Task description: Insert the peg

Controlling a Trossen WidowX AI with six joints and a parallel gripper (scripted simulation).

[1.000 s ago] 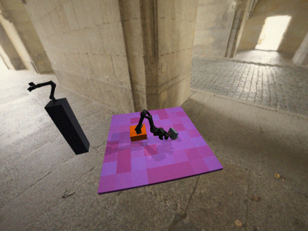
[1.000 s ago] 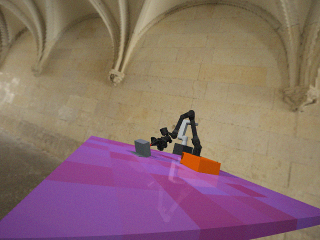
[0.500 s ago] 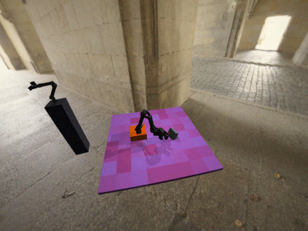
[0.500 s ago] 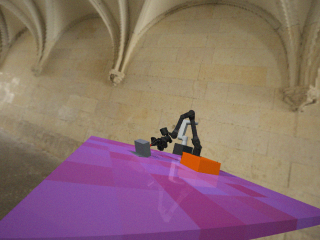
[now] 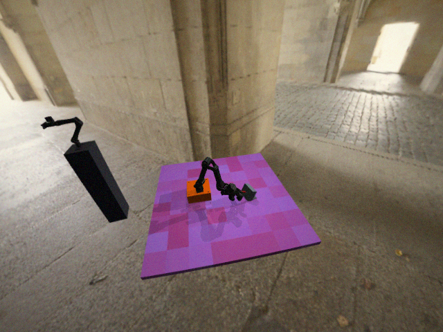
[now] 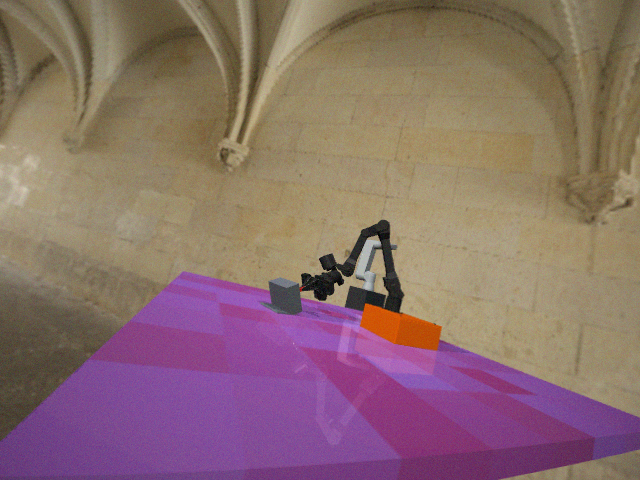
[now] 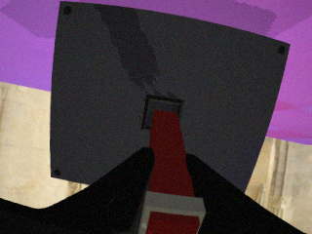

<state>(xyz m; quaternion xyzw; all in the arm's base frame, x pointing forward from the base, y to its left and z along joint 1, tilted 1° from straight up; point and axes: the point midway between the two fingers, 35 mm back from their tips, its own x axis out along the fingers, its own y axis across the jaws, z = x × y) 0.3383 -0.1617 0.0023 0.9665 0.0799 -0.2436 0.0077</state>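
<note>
Now: the grey sloped panel 70 mm ahead of my gripper tip, 10 mm to the left of it and 40 mm below it. From my gripper tip the other things lie so: red square peg (10 mm behind, 10 mm above).
</note>
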